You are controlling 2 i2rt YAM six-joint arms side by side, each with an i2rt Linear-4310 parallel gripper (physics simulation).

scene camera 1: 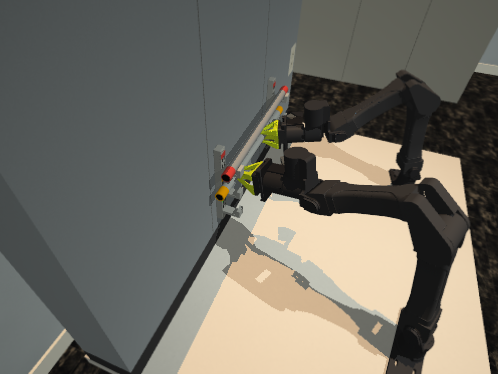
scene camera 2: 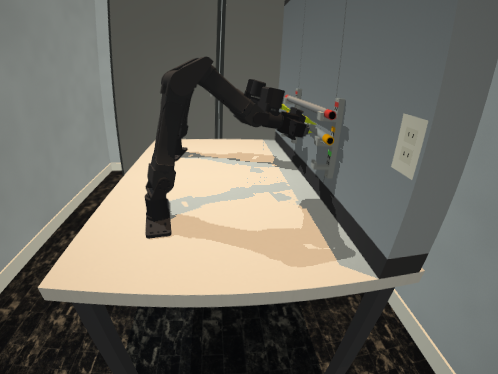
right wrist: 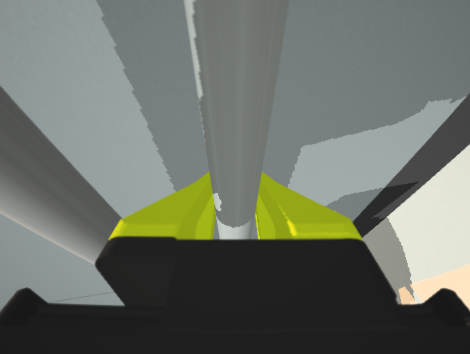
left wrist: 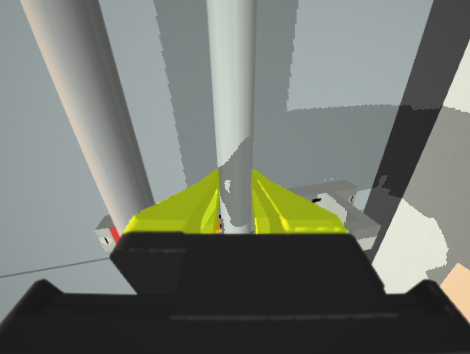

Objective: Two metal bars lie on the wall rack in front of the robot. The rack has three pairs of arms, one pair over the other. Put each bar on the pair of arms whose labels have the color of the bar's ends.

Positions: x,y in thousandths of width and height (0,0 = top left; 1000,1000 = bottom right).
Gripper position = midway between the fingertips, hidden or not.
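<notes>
White socket plate (scene camera 2: 830,328). Grey wall (scene camera 1: 226,523). Orange-ended bar (right wrist: 503,165). Red-ended bar (scene camera 1: 457,469), (left wrist: 163,140), (right wrist: 112,564). My right gripper (scene camera 1: 513,362), (right wrist: 501,501). My left gripper (scene camera 1: 475,464), (left wrist: 501,499).
</notes>
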